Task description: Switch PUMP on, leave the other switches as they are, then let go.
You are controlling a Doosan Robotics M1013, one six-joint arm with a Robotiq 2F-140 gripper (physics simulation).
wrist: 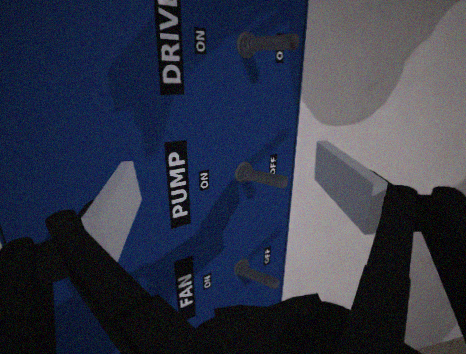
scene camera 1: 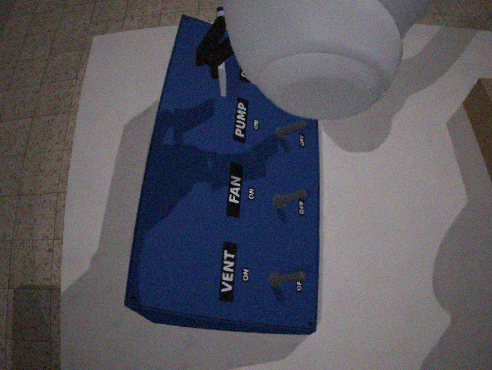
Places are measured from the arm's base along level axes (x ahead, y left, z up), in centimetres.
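Pixels of known places: gripper, fingertip midpoint: (wrist: 228, 170).
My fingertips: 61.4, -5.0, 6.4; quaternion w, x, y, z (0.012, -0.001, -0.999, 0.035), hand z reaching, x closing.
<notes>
Behind a point stands the place of what it marks, as x, y, z.
The blue switch panel (scene camera 1: 180, 270) @(73.7, 22.1, 4.4) (wrist: 65, 90) @(71.6, -11.4, 4.8) carries a row of grey levers. The PUMP lever (scene camera 1: 292, 129) @(57.6, -1.1, 0.6) (wrist: 262, 176) @(57.7, -2.0, 0.8) leans to its OFF side. The FAN lever (scene camera 1: 290, 198) @(58.8, 10.7, 0.7) (wrist: 257, 274) @(58.7, 9.8, 0.6), the VENT lever (scene camera 1: 287, 278) @(59.9, 22.5, 0.9) and the DRIVE lever (wrist: 270, 43) @(56.6, -13.5, 1.0) also lean to OFF. In the scene view the arm hides the DRIVE lever. My gripper (wrist: 228, 170) @(61.4, -5.0, 6.4) is open and empty. In the wrist view its fingers stand wide apart on either side of the PUMP lever, one over the panel, the other past its edge. In the scene view one finger is hidden behind the arm.
The large pale arm link (scene camera 1: 315, 60) @(62.4, 21.1, 41.1) covers the panel's upper right corner in the scene view. The panel lies on a white table (scene camera 1: 360, 200) @(44.5, 6.4, -10.8) (wrist: 312, 240) @(47.3, 14.7, -10.8). A brown block (scene camera 1: 481, 107) @(14.3, -11.7, -4.9) shows at the right edge. Tiled floor (scene camera 1: 32, 150) lies beyond the table at the left.
</notes>
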